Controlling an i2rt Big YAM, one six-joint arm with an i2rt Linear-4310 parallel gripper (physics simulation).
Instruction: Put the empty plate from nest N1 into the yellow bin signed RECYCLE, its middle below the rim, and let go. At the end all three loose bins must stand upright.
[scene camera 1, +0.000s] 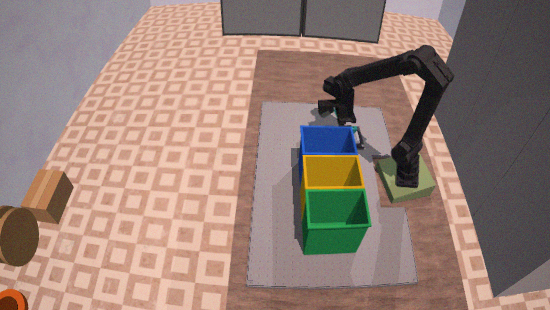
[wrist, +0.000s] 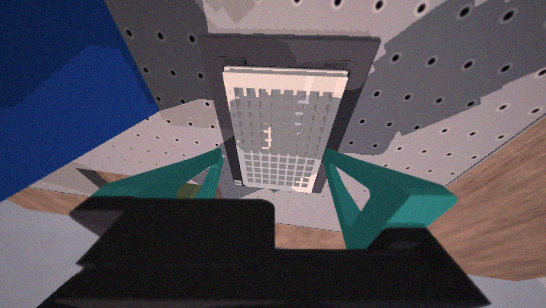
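Pixels of known places: gripper, between the fingertips: (wrist: 273, 154); arm's base, origin of its link: (scene camera 1: 407, 174).
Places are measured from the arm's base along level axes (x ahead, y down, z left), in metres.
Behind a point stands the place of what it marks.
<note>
The white gridded plate (wrist: 280, 120) @[x 0.300, y 0.011, z -0.152 m] lies in a dark nest (wrist: 290, 49) (scene camera 1: 361, 142) @[x 0.201, y 0.019, z -0.134 m] on the perforated board; the nest's label does not show. My gripper (scene camera 1: 346, 122) (wrist: 273, 154) @[x 0.269, y 0.006, z -0.155 m] is open, with its teal fingertips on either side of the plate in the wrist view and nothing held. How high the tips are above the plate is hard to tell. The yellow bin (scene camera 1: 332, 171) @[x 0.291, y -0.071, z 0.118 m] stands upright between the blue bin (scene camera 1: 327, 139) @[x 0.329, y -0.086, z -0.009 m] (wrist: 75, 80) @[x 0.295, y -0.010, z -0.020 m] and the green bin (scene camera 1: 331, 240) @[x 0.254, y -0.058, z 0.367 m], both upright. No sign is readable on the yellow bin, and its floor is hidden.
The blue bin stands close beside the nest. The grey perforated board (scene camera 1: 275, 240) @[x 0.423, y 0.037, z 0.355 m] lies on the brown wooden top (scene camera 1: 280, 75) @[x 0.618, y 0.049, z -0.534 m]. The arm's base stands on a light green block (scene camera 1: 417, 192) @[x -0.045, y 0.010, z 0.070 m] to the right. A cardboard box (scene camera 1: 57, 200) and a brown cylinder (scene camera 1: 19, 237) are at the far left.
</note>
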